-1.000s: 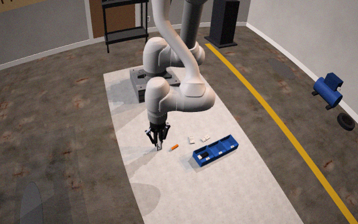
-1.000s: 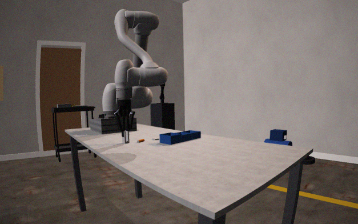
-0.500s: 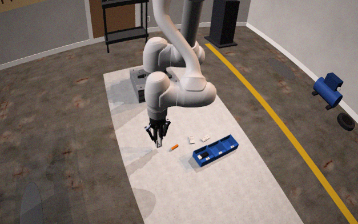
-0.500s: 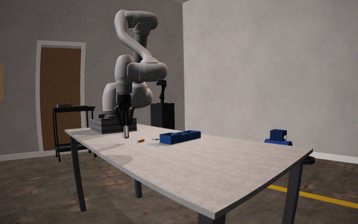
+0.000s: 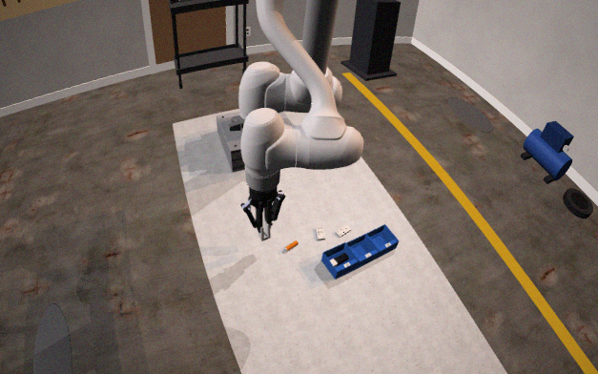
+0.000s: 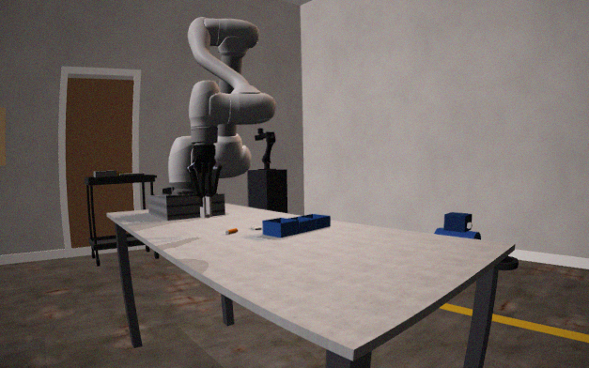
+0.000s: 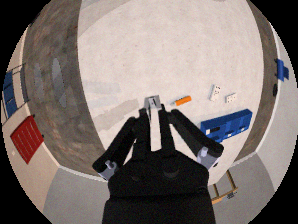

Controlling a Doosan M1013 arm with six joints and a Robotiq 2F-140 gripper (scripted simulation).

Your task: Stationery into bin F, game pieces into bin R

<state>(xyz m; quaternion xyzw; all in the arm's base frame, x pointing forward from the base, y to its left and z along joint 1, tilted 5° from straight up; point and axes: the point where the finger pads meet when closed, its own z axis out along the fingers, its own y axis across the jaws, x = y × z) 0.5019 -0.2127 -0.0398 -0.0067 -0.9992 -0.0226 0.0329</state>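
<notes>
My gripper is now 17 cm to the right of the black piece, 16 cm short of it and 8 cm above it. Round my hand: orange cylinder: 9 cm below, 8 cm to the left, 4 cm ahead; grey-white piece: 3 cm below; white domino tile: 26 cm to the left, 9 cm below, 6 cm ahead.
</notes>
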